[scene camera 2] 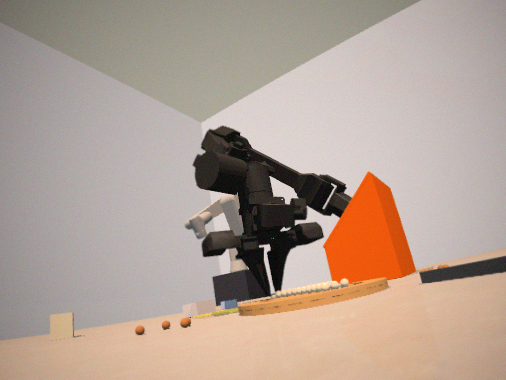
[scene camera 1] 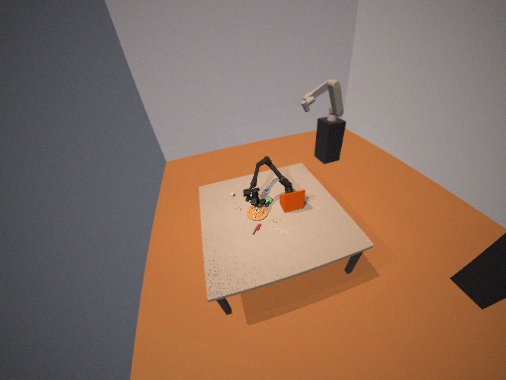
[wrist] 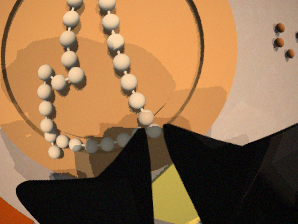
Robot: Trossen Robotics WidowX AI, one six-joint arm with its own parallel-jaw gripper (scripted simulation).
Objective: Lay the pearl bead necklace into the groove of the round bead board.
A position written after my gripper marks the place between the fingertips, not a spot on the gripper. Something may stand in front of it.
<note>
In view: my gripper [scene camera 2: 273, 295] and a round wooden bead board [wrist: 98, 107].
My gripper shows as well in the wrist view [wrist: 154, 132].
</note>
